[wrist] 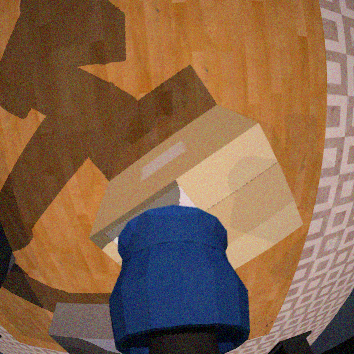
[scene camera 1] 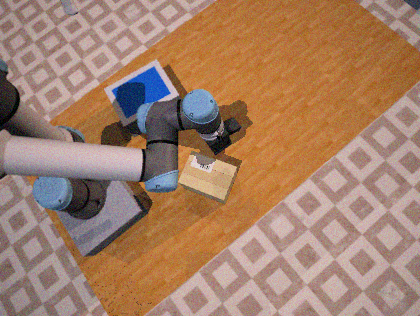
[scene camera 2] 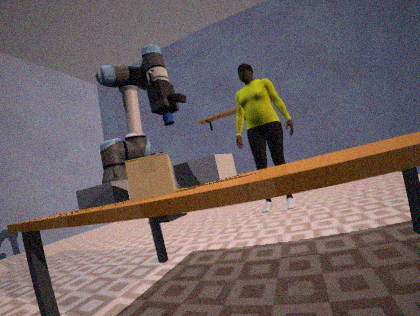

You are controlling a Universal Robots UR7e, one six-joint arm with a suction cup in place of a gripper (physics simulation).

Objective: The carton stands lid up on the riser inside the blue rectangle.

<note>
My suction cup (wrist: 175, 273) carries nothing. The cup is 20 cm from the middle of a tan carton (scene camera 1: 209, 177), above it. A grey riser with blue rectangle (scene camera 1: 150, 83) rests on the table.
The tan carton shows as well in the wrist view (wrist: 221, 162) and in scene camera 2 (scene camera 2: 151, 176). The grey riser with blue rectangle shows as well in scene camera 2 (scene camera 2: 215, 167).
</note>
